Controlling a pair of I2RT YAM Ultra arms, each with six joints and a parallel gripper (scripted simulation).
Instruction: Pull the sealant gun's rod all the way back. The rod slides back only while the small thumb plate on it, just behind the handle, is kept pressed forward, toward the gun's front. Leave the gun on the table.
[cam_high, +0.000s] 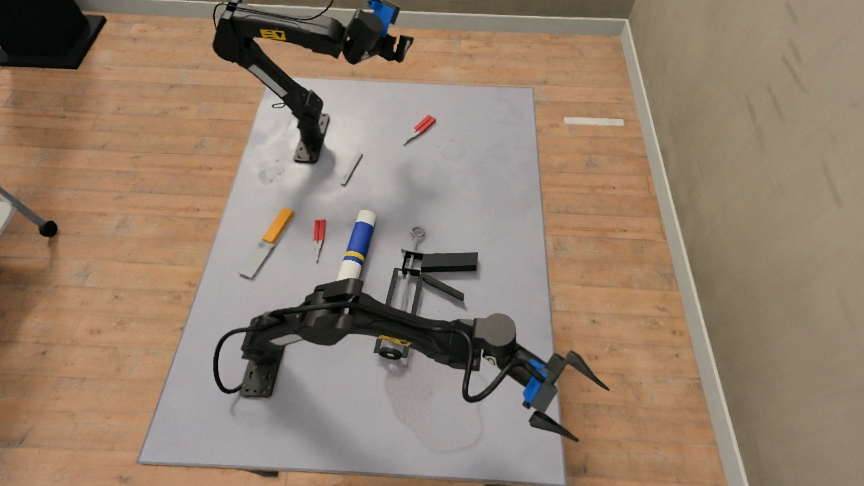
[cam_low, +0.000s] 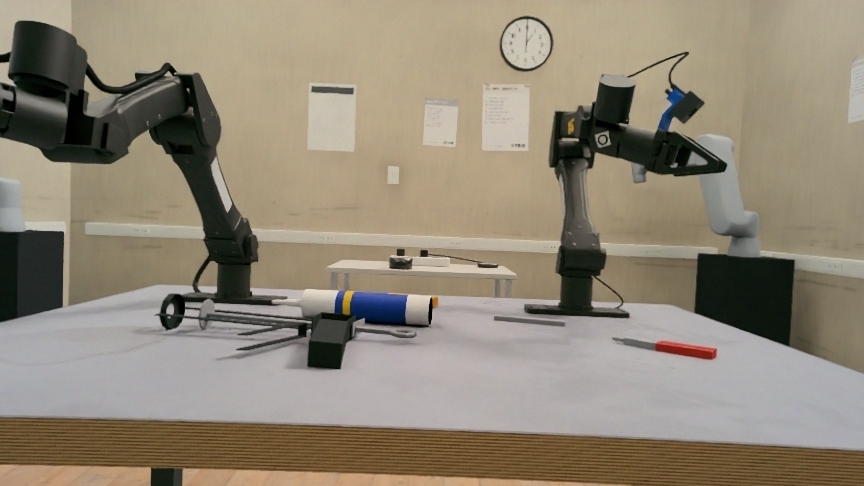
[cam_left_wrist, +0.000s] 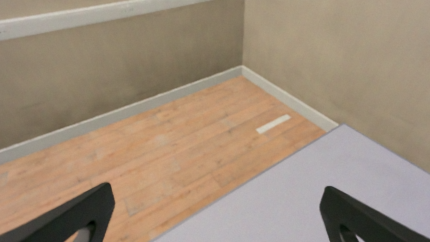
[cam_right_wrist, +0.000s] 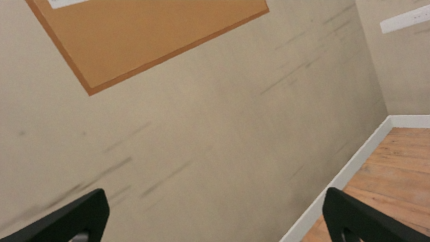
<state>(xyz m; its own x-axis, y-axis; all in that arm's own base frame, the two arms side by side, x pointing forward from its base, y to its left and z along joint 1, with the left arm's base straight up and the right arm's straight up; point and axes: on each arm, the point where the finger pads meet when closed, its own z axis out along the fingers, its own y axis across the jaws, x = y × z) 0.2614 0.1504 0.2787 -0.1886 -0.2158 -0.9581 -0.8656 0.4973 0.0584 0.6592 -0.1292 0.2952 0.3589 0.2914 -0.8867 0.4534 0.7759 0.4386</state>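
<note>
Right now my right hand is 450 mm to the right of the thumb plate, 320 mm past it and 280 mm above it. From my right hand the other things lie so: putty knife 710 mm behind, 480 mm to the left, 290 mm below; grey bar 740 mm to the left, 510 mm behind, 290 mm below; white cartridge 470 mm behind, 430 mm to the left, 270 mm below.
</note>
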